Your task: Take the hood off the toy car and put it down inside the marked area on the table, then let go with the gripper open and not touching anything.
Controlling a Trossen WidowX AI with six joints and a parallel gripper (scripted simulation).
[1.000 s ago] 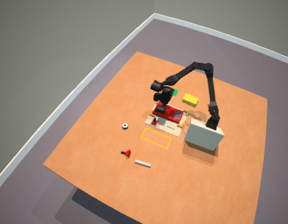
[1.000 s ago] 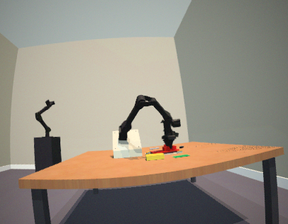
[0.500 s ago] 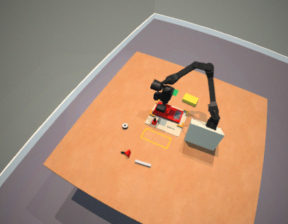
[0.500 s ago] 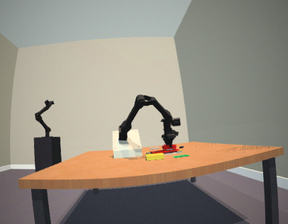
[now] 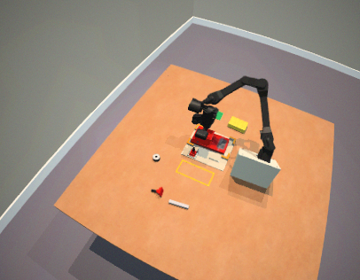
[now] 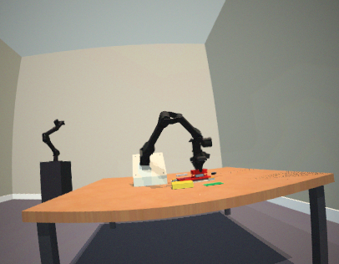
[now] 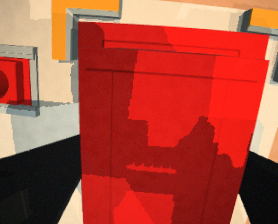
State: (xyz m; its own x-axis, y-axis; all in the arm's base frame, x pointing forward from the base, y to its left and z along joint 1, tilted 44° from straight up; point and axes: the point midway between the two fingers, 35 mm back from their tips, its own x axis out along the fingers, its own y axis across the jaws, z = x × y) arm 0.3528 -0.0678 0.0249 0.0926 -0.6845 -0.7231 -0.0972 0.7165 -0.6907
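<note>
Right now the pale base plate is 40 mm behind my gripper tip, 10 mm to the left of it and 40 mm below it. Round my gripper tip: red hood 10 mm above; green flat piece 30 mm ahead, 220 mm to the right, 50 mm below; yellow block 140 mm behind, 210 mm to the right, 40 mm below.
</note>
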